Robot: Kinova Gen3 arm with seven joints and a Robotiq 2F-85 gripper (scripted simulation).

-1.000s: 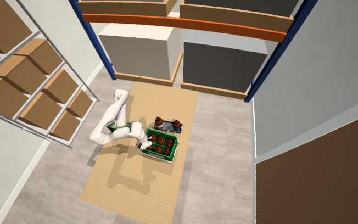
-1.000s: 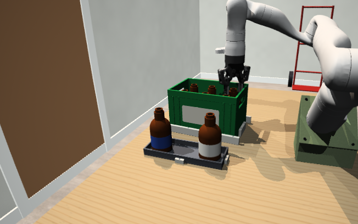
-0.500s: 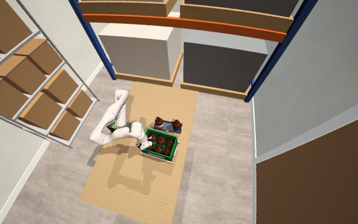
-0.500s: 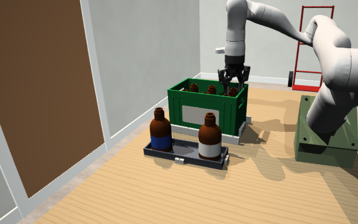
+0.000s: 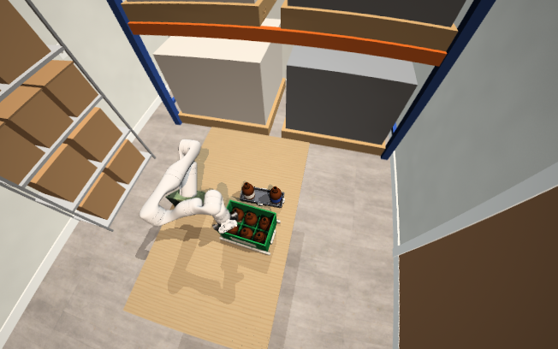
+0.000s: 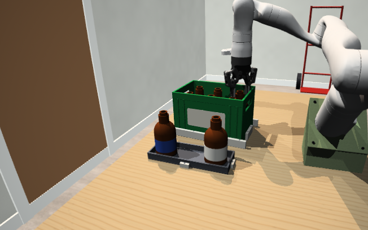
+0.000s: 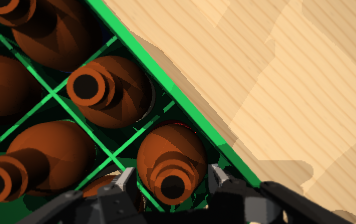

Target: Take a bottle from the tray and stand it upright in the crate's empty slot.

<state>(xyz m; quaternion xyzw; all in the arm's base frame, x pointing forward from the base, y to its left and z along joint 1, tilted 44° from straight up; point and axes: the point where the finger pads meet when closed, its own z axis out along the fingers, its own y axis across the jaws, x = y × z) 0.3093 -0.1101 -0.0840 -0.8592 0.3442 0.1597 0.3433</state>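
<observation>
The green crate is 90 mm ahead of my hand, 70 mm below it and 40 mm to the left of it. Also, from my hand: dark tray 270 mm to the left, 150 mm below, 110 mm ahead.
</observation>
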